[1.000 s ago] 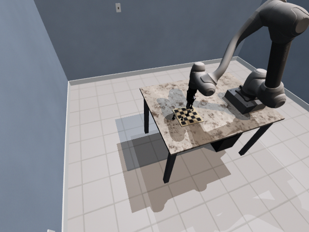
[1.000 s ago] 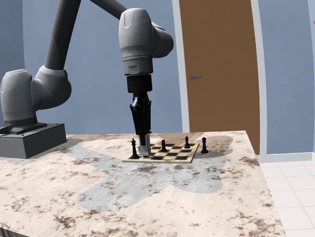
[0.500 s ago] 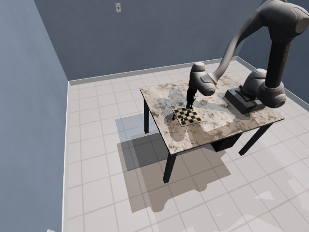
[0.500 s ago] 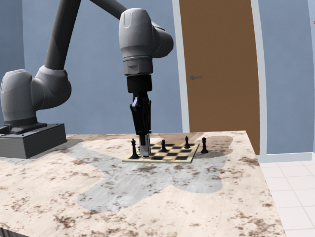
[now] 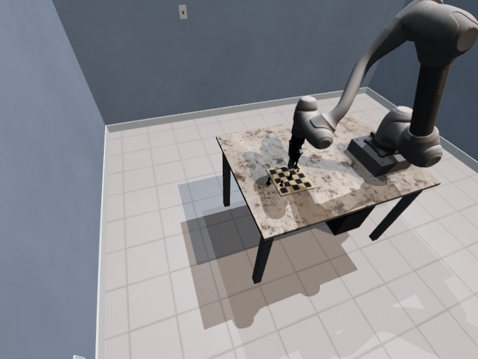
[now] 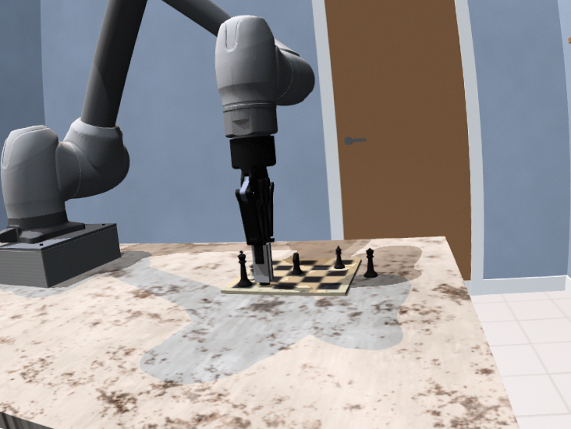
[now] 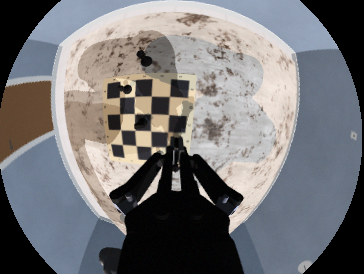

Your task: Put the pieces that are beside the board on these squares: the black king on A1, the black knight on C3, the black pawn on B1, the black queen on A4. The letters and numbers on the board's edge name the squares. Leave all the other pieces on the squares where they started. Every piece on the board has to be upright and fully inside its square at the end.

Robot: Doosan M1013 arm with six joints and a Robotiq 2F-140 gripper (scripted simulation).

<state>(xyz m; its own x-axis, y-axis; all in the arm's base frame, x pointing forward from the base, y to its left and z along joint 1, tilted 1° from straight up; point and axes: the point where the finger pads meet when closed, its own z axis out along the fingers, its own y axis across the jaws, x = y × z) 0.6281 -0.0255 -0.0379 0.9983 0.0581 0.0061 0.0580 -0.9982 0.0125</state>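
The black pawn lies 30 mm below my hand. The rest, counted from my hand: black king 40 mm behind, 10 mm below; then small chessboard 80 mm to the left, 50 mm below, 30 mm ahead; then white pawn 40 mm to the left, 40 mm behind, 30 mm below.
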